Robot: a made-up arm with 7 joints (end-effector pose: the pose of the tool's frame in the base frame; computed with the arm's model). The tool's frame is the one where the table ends.
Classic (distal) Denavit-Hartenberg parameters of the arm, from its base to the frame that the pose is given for. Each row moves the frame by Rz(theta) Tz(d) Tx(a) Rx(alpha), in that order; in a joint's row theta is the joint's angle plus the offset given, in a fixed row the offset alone. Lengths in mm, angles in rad.
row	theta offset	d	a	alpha
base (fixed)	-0.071	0	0	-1.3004
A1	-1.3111	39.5	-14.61	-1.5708
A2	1.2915	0.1	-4	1.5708
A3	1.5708	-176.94	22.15	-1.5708
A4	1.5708	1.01	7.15	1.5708
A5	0	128.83	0.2	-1.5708
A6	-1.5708	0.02	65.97	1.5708
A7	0	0.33	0	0
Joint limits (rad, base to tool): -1.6..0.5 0..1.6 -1.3..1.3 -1.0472..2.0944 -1.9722..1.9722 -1.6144..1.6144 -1.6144..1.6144
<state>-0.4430 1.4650 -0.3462 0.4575 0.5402 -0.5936 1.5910</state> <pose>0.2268 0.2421 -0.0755 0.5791 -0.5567 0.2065 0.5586</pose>
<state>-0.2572 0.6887 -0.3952 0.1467 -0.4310 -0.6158 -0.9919</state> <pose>0.2040 0.0922 -0.1788 0.1411 -0.0816 -0.6339 0.7561</pose>
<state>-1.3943 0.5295 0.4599 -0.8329 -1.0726 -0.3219 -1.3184</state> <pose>0.0826 0.0947 0.1340 0.3659 -0.8000 -0.4660 0.0946</pose>
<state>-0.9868 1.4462 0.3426 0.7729 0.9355 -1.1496 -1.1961</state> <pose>0.2109 0.2560 0.1013 0.8348 0.2826 -0.2732 0.3856</pose>
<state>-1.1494 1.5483 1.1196 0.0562 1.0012 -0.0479 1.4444</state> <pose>-0.0138 0.2345 0.2183 -0.1586 0.5836 -0.7403 0.2937</pose>
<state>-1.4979 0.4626 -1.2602 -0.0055 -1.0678 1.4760 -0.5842</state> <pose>0.2355 -0.0723 -0.1076 0.3446 0.5896 -0.5600 0.4690</pose>
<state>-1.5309 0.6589 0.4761 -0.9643 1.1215 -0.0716 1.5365</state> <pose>0.0504 0.0682 0.1395 0.2435 0.7558 -0.5482 0.2626</pose>
